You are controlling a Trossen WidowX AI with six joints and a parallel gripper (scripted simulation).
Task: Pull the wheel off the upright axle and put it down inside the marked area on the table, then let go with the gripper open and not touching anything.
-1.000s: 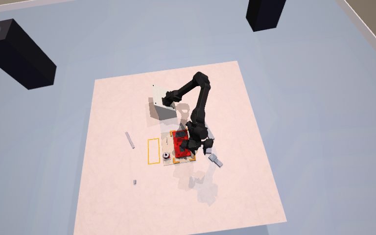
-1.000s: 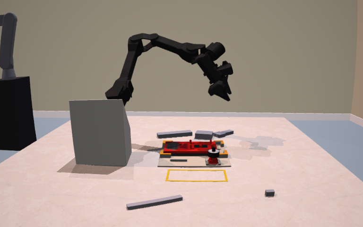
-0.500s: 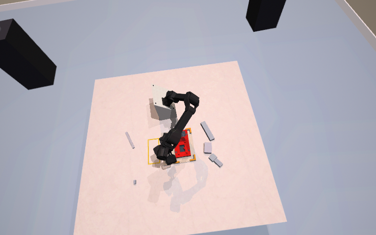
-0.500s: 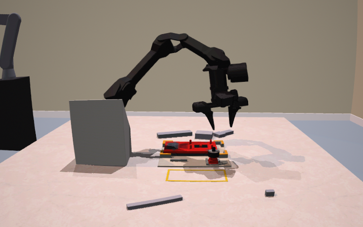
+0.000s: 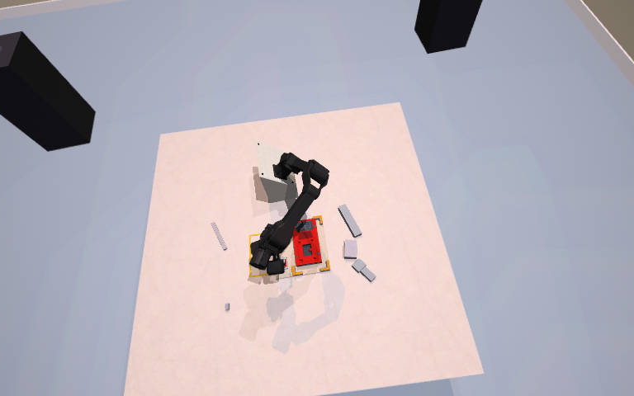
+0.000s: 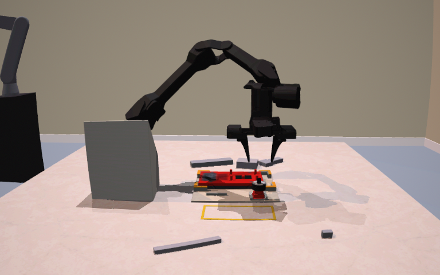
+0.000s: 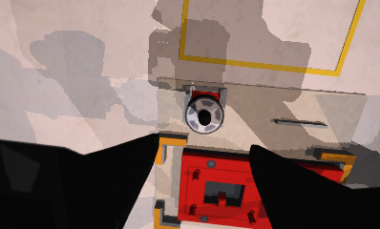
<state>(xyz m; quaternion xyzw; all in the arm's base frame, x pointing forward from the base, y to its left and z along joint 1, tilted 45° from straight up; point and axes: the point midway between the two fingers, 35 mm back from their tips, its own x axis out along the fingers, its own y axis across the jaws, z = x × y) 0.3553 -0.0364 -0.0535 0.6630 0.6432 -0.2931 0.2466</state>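
Right now the wheel is 7 cm below my gripper tip.
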